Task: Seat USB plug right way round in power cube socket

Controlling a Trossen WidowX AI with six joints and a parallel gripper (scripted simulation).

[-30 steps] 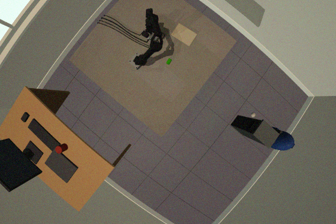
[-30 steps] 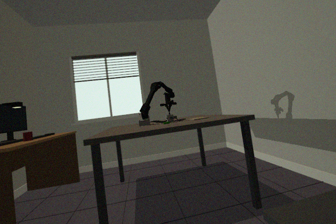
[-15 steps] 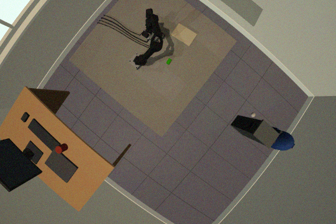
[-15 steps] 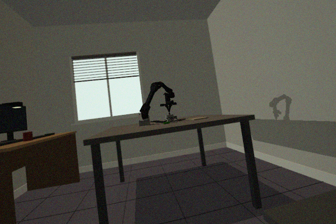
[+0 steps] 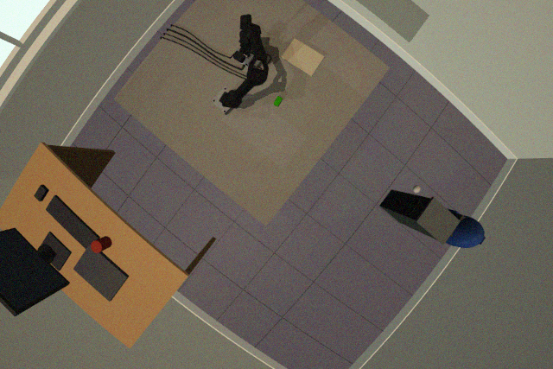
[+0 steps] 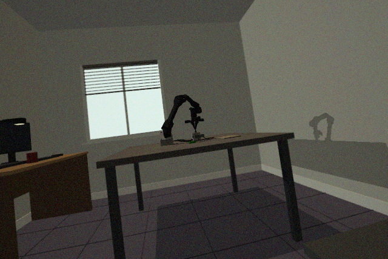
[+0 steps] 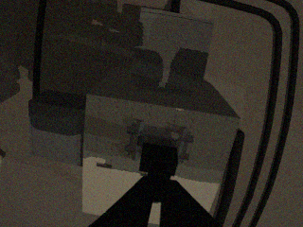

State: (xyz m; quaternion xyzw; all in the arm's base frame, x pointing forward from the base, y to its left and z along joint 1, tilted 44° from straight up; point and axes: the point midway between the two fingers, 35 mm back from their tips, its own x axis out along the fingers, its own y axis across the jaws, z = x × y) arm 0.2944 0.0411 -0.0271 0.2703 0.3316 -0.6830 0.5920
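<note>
The dark USB plug is 2 cm below my gripper tip. From my gripper tip the other things lie so: tan sheet: 22 cm ahead, 26 cm to the right, 10 cm below; small green block: 11 cm behind, 29 cm to the right, 10 cm below.
</note>
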